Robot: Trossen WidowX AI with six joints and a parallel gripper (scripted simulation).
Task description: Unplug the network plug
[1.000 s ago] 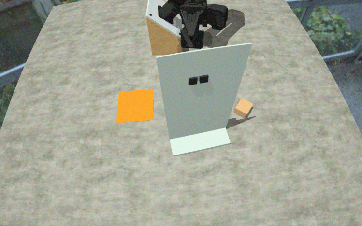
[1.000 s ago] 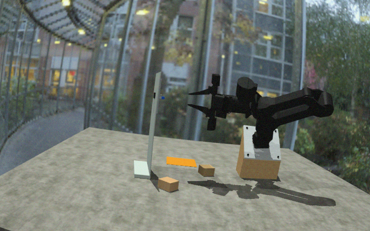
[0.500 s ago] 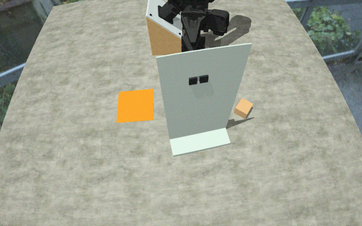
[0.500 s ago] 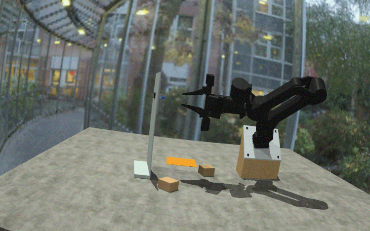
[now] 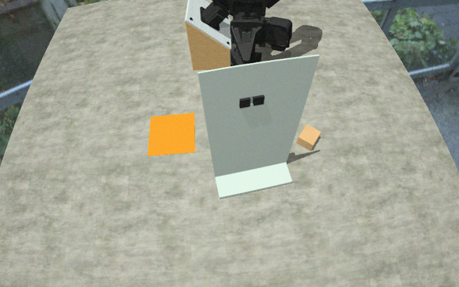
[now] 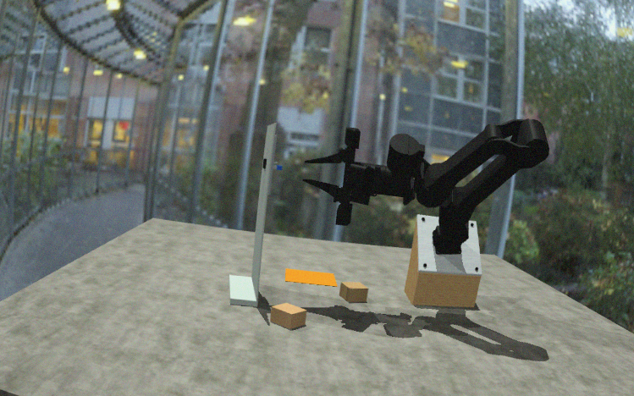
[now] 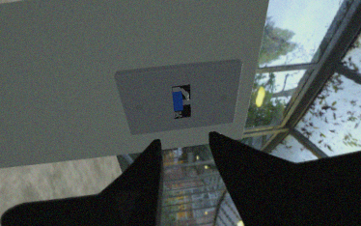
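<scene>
Right now my gripper tip is 60 mm short of the network plug and 10 mm to the right of it. From my gripper tip the other things lie so: grey-white panel: 100 mm below, 80 mm ahead; then orange marked square: 260 mm below, 180 mm to the right, 50 mm behind; then thin pale tab: 60 mm ahead, 10 mm to the left, 10 mm above.
</scene>
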